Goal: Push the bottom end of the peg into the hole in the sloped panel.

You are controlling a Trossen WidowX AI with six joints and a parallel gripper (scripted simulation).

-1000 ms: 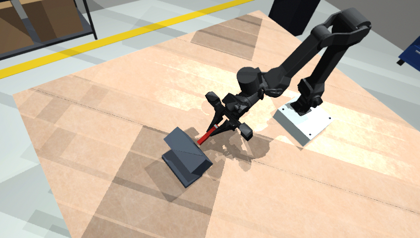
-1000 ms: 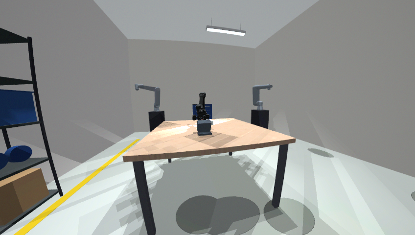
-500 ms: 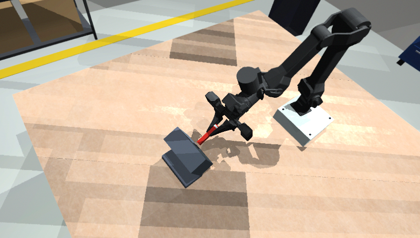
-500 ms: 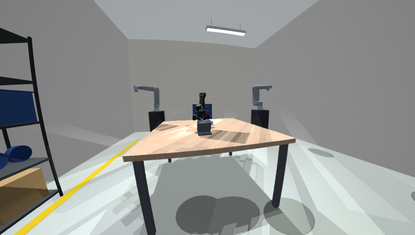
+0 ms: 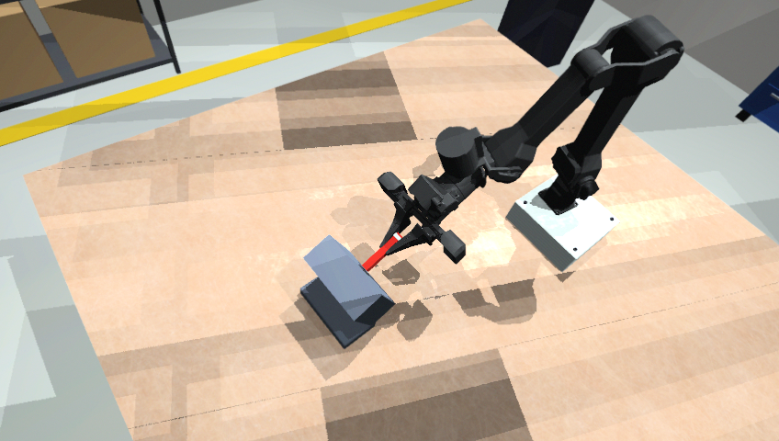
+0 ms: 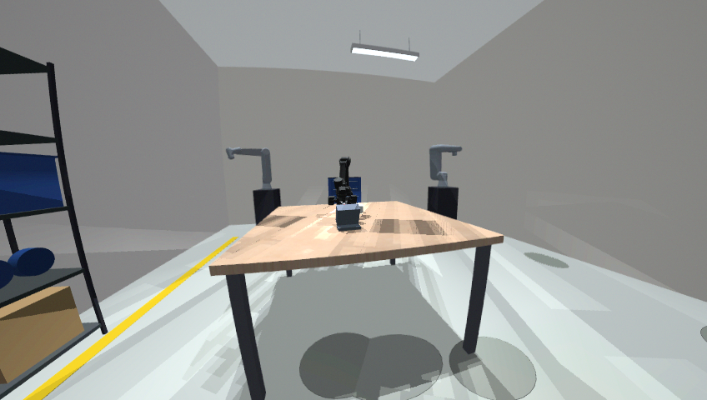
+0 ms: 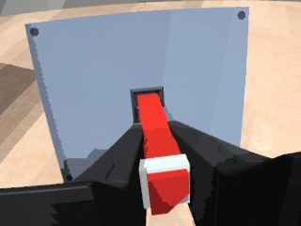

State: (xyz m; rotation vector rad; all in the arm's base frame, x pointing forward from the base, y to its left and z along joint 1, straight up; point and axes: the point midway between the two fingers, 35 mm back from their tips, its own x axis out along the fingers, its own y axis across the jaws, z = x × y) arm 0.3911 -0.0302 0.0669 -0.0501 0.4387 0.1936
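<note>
Now: the sloped panel 6 cm ahead of my gripper tip, 1 cm to the left of it and 3 cm below it. From my gripper tip the other things lie so: dark base plate 9 cm ahead, 2 cm to the left, 10 cm below; then red square peg 1 cm behind, 1 cm above.
</note>
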